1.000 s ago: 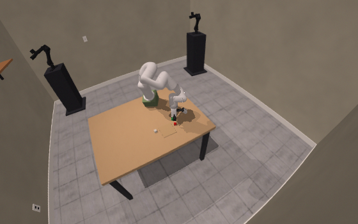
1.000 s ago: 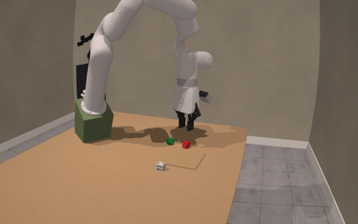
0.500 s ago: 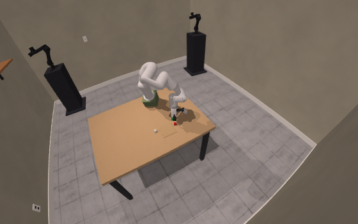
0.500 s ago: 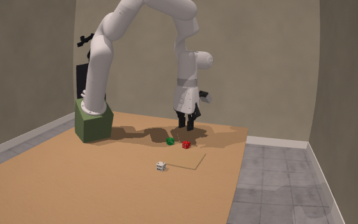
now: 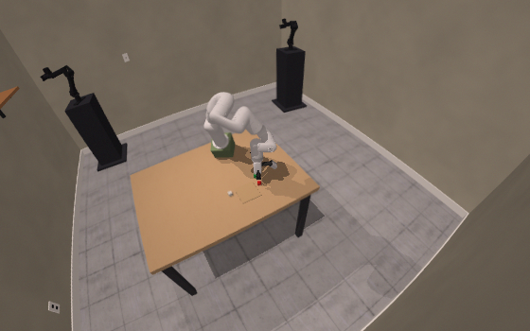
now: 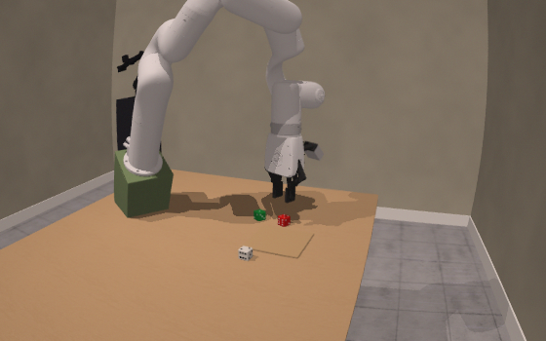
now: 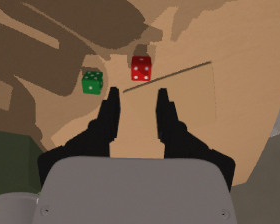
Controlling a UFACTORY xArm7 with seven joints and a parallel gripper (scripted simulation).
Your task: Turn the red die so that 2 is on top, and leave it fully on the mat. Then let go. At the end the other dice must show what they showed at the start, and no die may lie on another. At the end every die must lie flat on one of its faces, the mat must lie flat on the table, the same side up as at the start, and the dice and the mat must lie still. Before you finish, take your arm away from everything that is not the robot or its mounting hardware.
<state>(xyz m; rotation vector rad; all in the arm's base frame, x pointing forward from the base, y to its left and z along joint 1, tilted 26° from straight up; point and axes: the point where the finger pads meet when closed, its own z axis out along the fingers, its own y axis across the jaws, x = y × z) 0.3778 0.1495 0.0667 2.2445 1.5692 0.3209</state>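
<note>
My gripper is now 80 mm above the red die. From my hand the other things lie so: tan mat 100 mm to the right, 90 mm below, 30 mm ahead; green die 80 mm below, 70 mm behind; white die 210 mm to the right, 80 mm below.
</note>
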